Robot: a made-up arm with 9 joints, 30 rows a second.
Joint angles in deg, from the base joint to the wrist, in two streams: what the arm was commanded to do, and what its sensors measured. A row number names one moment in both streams.
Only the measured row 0 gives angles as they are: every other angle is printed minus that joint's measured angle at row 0.
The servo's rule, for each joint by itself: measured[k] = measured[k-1] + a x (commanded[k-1-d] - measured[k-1]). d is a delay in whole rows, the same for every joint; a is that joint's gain. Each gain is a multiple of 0.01, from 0.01 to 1. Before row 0 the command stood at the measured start. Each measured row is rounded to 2 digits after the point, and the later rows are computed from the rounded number. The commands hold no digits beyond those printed.
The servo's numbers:
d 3
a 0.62 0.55 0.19 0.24 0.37 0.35 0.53 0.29 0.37
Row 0, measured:
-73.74, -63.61, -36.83, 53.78, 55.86, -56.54, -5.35, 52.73, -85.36
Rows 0 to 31, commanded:
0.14, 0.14, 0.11, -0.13, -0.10, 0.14, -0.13, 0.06, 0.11
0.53, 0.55, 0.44, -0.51, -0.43, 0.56, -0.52, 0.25, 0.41
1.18, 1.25, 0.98, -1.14, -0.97, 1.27, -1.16, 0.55, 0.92
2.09, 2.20, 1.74, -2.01, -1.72, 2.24, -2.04, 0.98, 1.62
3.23, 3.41, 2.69, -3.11, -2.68, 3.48, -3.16, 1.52, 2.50
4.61, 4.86, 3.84, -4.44, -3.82, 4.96, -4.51, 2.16, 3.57
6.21, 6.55, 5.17, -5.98, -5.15, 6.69, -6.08, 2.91, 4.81
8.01, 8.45, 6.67, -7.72, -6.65, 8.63, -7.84, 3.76, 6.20
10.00, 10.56, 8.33, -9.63, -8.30, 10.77, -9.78, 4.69, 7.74
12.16, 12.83, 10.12, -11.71, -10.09, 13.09, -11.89, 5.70, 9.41
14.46, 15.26, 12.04, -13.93, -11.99, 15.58, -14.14, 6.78, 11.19
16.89, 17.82, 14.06, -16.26, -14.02, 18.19, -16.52, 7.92, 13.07
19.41, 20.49, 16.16, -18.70, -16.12, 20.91, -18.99, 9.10, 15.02
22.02, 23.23, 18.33, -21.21, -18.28, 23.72, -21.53, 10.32, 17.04
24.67, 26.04, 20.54, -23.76, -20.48, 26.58, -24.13, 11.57, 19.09
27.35, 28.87, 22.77, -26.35, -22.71, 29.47, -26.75, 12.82, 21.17
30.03, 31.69, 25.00, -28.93, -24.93, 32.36, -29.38, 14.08, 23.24
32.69, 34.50, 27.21, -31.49, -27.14, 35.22, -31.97, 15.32, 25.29
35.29, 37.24, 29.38, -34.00, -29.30, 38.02, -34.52, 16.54, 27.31
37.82, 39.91, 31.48, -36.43, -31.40, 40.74, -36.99, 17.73, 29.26
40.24, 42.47, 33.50, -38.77, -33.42, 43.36, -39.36, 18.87, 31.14
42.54, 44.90, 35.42, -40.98, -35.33, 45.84, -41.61, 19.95, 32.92
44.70, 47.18, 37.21, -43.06, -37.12, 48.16, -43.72, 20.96, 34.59
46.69, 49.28, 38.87, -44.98, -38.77, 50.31, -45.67, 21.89, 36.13
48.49, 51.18, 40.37, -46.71, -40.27, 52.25, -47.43, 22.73, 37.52
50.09, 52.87, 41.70, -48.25, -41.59, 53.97, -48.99, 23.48, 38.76
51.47, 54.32, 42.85, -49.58, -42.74, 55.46, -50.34, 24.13, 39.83
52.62, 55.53, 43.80, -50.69, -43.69, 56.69, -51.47, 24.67, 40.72
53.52, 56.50, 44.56, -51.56, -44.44, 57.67, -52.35, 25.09, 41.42
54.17, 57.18, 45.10, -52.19, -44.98, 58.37, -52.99, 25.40, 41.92
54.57, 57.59, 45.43, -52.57, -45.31, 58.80, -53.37, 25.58, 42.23
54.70, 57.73, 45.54, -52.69, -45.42, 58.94, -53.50, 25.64, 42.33
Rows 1 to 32, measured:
0.00, 0.00, 0.00, 0.00, 0.00, 0.00, 0.00, 0.00, 0.00
0.00, 0.00, 0.00, 0.00, 0.00, 0.00, 0.00, 0.00, 0.00
0.00, 0.00, 0.00, 0.00, 0.00, 0.00, 0.00, 0.00, 0.00
0.09, 0.08, 0.02, -0.03, -0.04, 0.05, -0.07, 0.02, 0.04
0.36, 0.34, 0.10, -0.15, -0.18, 0.23, -0.31, 0.09, 0.18
0.87, 0.84, 0.27, -0.39, -0.47, 0.59, -0.76, 0.22, 0.45
1.63, 1.59, 0.55, -0.78, -0.93, 1.17, -1.44, 0.44, 0.88
2.62, 2.59, 0.96, -1.34, -1.58, 1.98, -2.35, 0.75, 1.48
3.85, 3.84, 1.51, -2.08, -2.41, 3.02, -3.49, 1.16, 2.25
5.31, 5.33, 2.21, -3.02, -3.42, 4.30, -4.86, 1.67, 3.20
6.98, 7.05, 3.06, -4.15, -4.62, 5.82, -6.44, 2.28, 4.31
8.85, 8.98, 4.06, -5.47, -5.98, 7.55, -8.21, 2.98, 5.58
10.90, 11.10, 5.21, -6.97, -7.50, 9.49, -10.16, 3.77, 7.00
13.11, 13.39, 6.51, -8.64, -9.16, 11.62, -12.27, 4.64, 8.55
15.45, 15.83, 7.94, -10.47, -10.96, 13.92, -14.52, 5.59, 10.22
17.91, 18.39, 9.50, -12.45, -12.87, 16.37, -16.89, 6.61, 12.00
20.46, 21.05, 11.18, -14.55, -14.87, 18.94, -19.35, 7.69, 13.86
23.07, 23.79, 12.96, -16.76, -16.95, 21.61, -21.88, 8.82, 15.80
25.72, 26.58, 14.82, -19.06, -19.08, 24.36, -24.46, 9.98, 17.79
28.39, 29.39, 16.75, -21.43, -21.24, 27.16, -27.07, 11.17, 19.81
31.06, 32.20, 18.74, -23.84, -23.42, 29.98, -29.67, 12.37, 21.84
33.68, 34.97, 20.76, -26.28, -25.60, 32.79, -32.24, 13.58, 23.86
36.25, 37.69, 22.80, -28.72, -27.75, 35.57, -34.76, 14.78, 25.86
38.72, 40.32, 24.83, -31.13, -29.85, 38.30, -37.20, 15.97, 27.81
41.09, 42.84, 26.84, -33.49, -31.88, 40.94, -39.54, 17.12, 29.70
43.33, 45.23, 28.81, -35.79, -33.82, 43.47, -41.76, 18.23, 31.51
45.41, 47.46, 30.72, -38.00, -35.65, 45.86, -43.83, 19.29, 33.22
47.32, 49.51, 32.55, -40.09, -37.36, 48.10, -45.74, 20.29, 34.81
49.04, 51.36, 34.29, -42.05, -38.93, 50.15, -47.46, 21.22, 36.27
50.55, 52.99, 35.92, -43.86, -40.34, 52.01, -48.99, 22.06, 37.59
51.83, 54.39, 37.42, -45.50, -41.58, 53.65, -50.30, 22.82, 38.75
52.88, 55.55, 38.78, -46.95, -42.64, 55.06, -51.39, 23.48, 39.74

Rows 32 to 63, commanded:
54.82, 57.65, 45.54, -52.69, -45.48, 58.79, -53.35, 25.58, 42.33
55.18, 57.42, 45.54, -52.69, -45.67, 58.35, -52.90, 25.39, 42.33
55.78, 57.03, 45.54, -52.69, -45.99, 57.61, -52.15, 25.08, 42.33
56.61, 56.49, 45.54, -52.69, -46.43, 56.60, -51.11, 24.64, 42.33
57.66, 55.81, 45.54, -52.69, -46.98, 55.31, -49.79, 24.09, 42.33
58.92, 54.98, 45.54, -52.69, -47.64, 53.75, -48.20, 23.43, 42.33
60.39, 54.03, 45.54, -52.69, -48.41, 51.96, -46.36, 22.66, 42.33
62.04, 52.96, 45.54, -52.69, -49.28, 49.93, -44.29, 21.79, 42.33
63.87, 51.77, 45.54, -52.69, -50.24, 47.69, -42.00, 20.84, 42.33
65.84, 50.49, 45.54, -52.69, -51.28, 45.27, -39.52, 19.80, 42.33
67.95, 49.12, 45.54, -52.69, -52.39, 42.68, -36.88, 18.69, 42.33
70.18, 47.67, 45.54, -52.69, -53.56, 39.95, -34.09, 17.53, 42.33
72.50, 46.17, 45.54, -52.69, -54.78, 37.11, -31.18, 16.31, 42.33
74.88, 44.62, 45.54, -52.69, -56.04, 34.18, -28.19, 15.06, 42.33
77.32, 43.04, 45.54, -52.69, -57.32, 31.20, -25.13, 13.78, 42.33
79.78, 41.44, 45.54, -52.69, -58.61, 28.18, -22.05, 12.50, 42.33
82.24, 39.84, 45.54, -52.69, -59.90, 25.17, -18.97, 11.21, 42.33
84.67, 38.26, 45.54, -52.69, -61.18, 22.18, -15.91, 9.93, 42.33
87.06, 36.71, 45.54, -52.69, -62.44, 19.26, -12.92, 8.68, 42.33
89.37, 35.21, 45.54, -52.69, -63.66, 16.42, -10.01, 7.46, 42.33
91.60, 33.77, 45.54, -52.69, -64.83, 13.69, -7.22, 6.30, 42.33
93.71, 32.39, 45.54, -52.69, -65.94, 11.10, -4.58, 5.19, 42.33
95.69, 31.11, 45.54, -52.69, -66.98, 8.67, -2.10, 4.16, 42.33
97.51, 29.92, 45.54, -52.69, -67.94, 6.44, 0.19, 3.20, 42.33
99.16, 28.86, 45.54, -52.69, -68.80, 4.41, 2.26, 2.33, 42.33
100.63, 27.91, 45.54, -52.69, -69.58, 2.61, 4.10, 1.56, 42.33
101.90, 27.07, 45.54, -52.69, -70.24, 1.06, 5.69, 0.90, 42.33
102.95, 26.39, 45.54, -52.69, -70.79, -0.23, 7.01, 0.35, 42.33
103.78, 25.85, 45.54, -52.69, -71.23, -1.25, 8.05, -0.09, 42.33
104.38, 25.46, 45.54, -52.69, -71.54, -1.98, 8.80, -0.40, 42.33
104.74, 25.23, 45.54, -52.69, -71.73, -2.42, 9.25, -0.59, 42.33
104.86, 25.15, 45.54, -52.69, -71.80, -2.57, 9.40, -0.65, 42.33
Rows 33 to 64, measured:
53.68, 56.45, 39.98, -48.21, -43.51, 56.22, -52.24, 24.04, 40.55
54.23, 57.08, 41.02, -49.26, -44.18, 57.12, -52.84, 24.49, 41.17
54.52, 57.44, 41.88, -50.08, -44.64, 57.76, -53.19, 24.82, 41.60
54.71, 57.56, 42.58, -50.71, -44.95, 58.12, -53.27, 25.04, 41.87
55.00, 57.48, 43.14, -51.19, -45.22, 58.20, -53.07, 25.14, 42.04
55.48, 57.23, 43.60, -51.55, -45.50, 57.99, -52.58, 25.12, 42.15
56.18, 56.82, 43.97, -51.82, -45.84, 57.50, -51.80, 24.98, 42.22
57.10, 56.26, 44.27, -52.03, -46.26, 56.73, -50.73, 24.72, 42.26
58.23, 55.56, 44.51, -52.19, -46.77, 55.69, -49.39, 24.35, 42.29
59.57, 54.72, 44.71, -52.31, -47.38, 54.38, -47.78, 23.86, 42.30
61.10, 53.75, 44.87, -52.40, -48.08, 52.82, -45.93, 23.26, 42.31
62.82, 52.66, 45.00, -52.47, -48.88, 51.02, -43.85, 22.56, 42.32
64.69, 51.47, 45.10, -52.52, -49.77, 49.01, -41.56, 21.76, 42.32
66.71, 50.18, 45.18, -52.56, -50.74, 46.79, -39.08, 20.87, 42.32
68.86, 48.80, 45.25, -52.59, -51.78, 44.40, -36.44, 19.90, 42.32
71.12, 47.35, 45.31, -52.61, -52.89, 41.85, -33.65, 18.86, 42.32
73.45, 45.85, 45.35, -52.63, -54.06, 39.17, -30.76, 17.76, 42.32
75.85, 44.30, 45.39, -52.64, -55.27, 36.38, -27.78, 16.61, 42.32
78.29, 42.73, 45.42, -52.65, -56.51, 33.51, -24.74, 15.42, 42.32
80.74, 41.14, 45.44, -52.66, -57.76, 30.59, -21.68, 14.20, 42.32
83.18, 39.56, 45.46, -52.67, -59.03, 27.65, -18.62, 12.96, 42.32
85.59, 37.99, 45.48, -52.67, -60.29, 24.71, -15.60, 11.72, 42.32
87.93, 36.46, 45.49, -52.67, -61.54, 21.81, -12.64, 10.48, 42.32
90.21, 34.98, 45.50, -52.67, -62.76, 18.97, -9.77, 9.27, 42.32
92.38, 33.56, 45.51, -52.67, -63.94, 16.22, -7.02, 8.09, 42.32
94.43, 32.21, 45.52, -52.67, -65.06, 13.58, -4.41, 6.95, 42.32
96.34, 30.95, 45.52, -52.67, -66.13, 11.08, -1.97, 5.86, 42.32
98.09, 29.80, 45.52, -52.67, -67.12, 8.75, 0.27, 4.84, 42.32
99.66, 28.76, 45.52, -52.67, -68.03, 6.60, 2.30, 3.89, 42.32
101.05, 27.83, 45.52, -52.67, -68.85, 4.66, 4.10, 3.02, 42.32
102.23, 27.04, 45.52, -52.67, -69.57, 2.95, 5.64, 2.25, 42.32
103.19, 26.39, 45.52, -52.67, -70.18, 1.48, 6.92, 1.57, 42.32

